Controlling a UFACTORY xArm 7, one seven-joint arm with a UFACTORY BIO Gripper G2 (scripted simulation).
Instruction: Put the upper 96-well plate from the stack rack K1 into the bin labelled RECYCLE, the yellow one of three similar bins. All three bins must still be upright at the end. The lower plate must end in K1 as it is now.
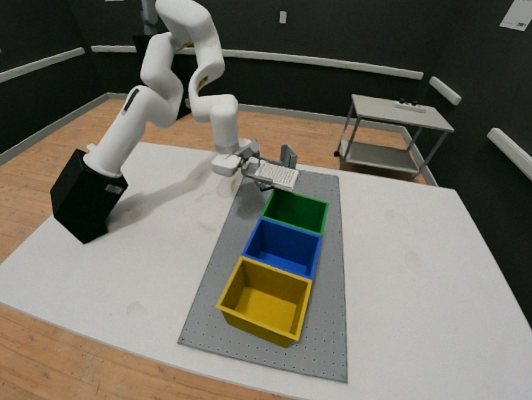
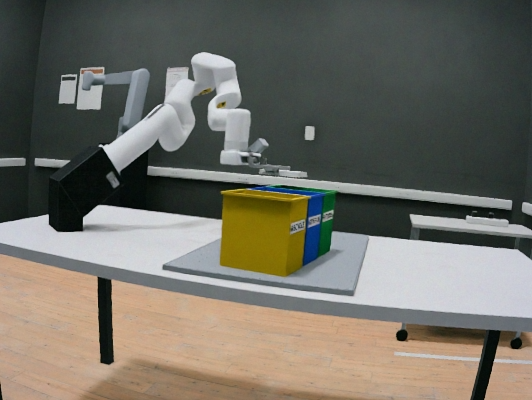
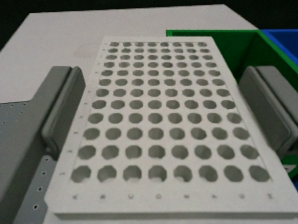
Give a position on a blue bin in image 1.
286,246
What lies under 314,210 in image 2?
A blue bin.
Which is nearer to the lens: the yellow recycle bin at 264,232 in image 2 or the green bin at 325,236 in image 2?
The yellow recycle bin.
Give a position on a green bin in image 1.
At 308,214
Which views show the yellow recycle bin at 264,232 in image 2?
Image 1 and image 2 only.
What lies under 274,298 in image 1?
A yellow recycle bin.
